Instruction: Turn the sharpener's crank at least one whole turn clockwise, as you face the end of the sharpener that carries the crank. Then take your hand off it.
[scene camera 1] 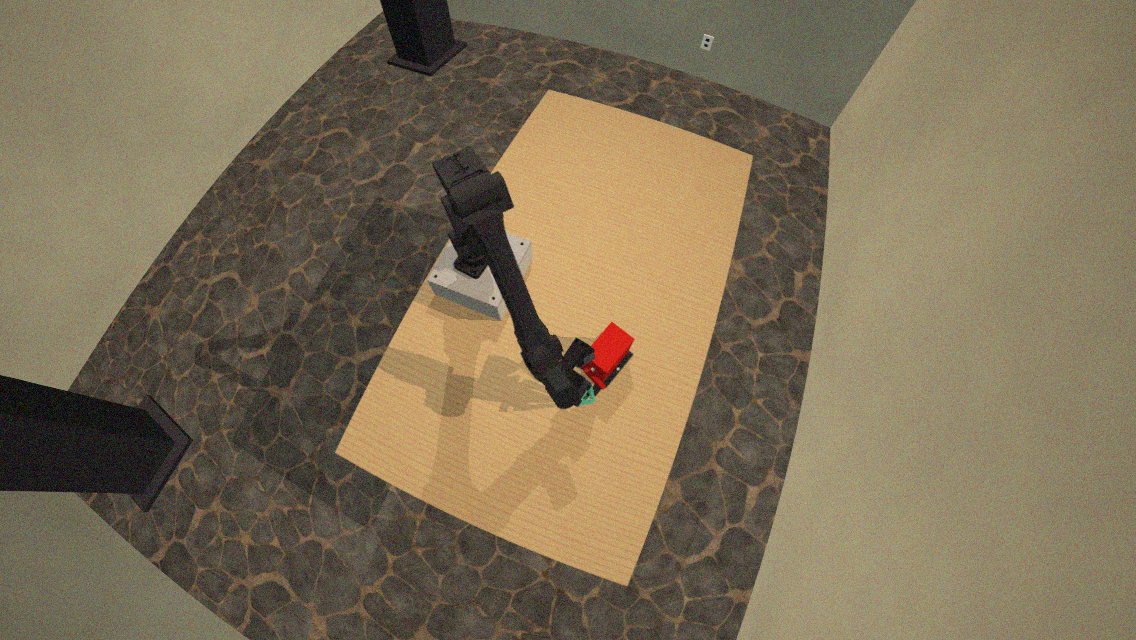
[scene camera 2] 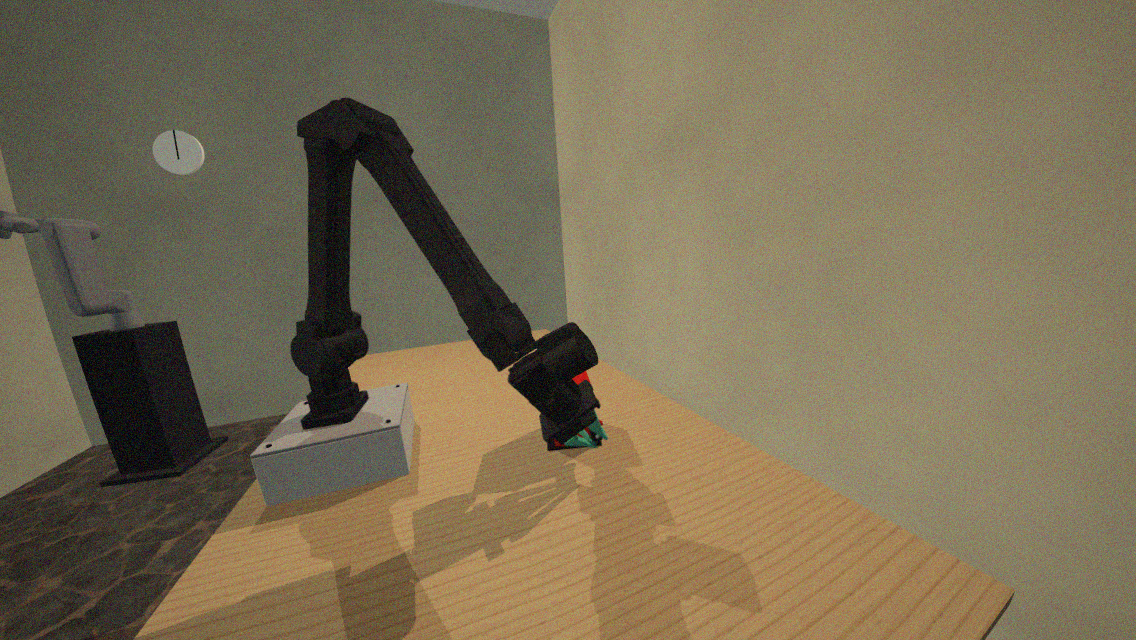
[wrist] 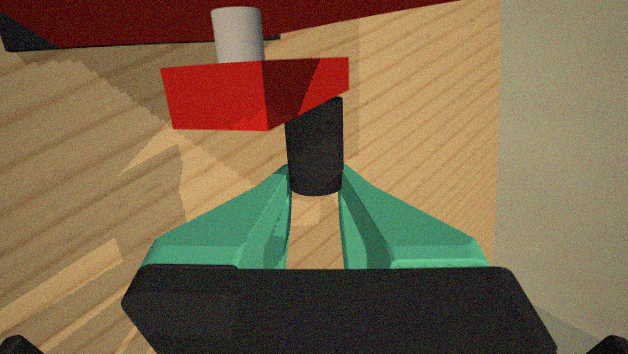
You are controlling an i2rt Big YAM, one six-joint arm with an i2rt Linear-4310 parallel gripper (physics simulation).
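Frame: origin at the arm's base, x right, y back, z down, level; centimetres.
Where they show: gripper, fingertip midpoint: (scene camera 1: 591,399) (scene camera 2: 601,441) (wrist: 314,176); arm's base, link origin: (scene camera 1: 476,257) (scene camera 2: 338,412).
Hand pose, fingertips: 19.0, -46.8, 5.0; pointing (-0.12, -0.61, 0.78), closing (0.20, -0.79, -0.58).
Note:
Each offset is from my fingertips to the top centre of the thing, as dx, dy, dz. "spot": to the spot under its first point. Level surfaces: height alone.
The red sharpener {spot: -12.4, +1.1, -8.2} (scene camera 1: 612,347) (scene camera 2: 581,377) stands on the table; in the wrist view its dark red end face {spot: -7.0, +4.9, -2.0} (wrist: 125,22) fills the top left. A grey shaft {-6.0, +3.1, -4.1} (wrist: 238,35) comes out of that face to the red crank arm (wrist: 217,95). The black crank handle {spot: -2.2, +0.8, -1.9} (wrist: 316,145) sticks out from the arm's right part toward me. My gripper (scene camera 1: 588,394) (scene camera 2: 586,436) (wrist: 314,176) is shut on the handle, with a green fingertip touching each side near its free end. In the second scene view my wrist hides most of the sharpener and the crank.
The wooden table {dz +4.6} (scene camera 1: 635,198) (scene camera 2: 794,548) carries the grey base block (scene camera 1: 469,295) (scene camera 2: 341,469) of my arm. Black pedestals (scene camera 1: 79,437) (scene camera 1: 419,35) (scene camera 2: 147,397) stand on the stone floor beyond the table; one bears a grey arm (scene camera 2: 79,270).

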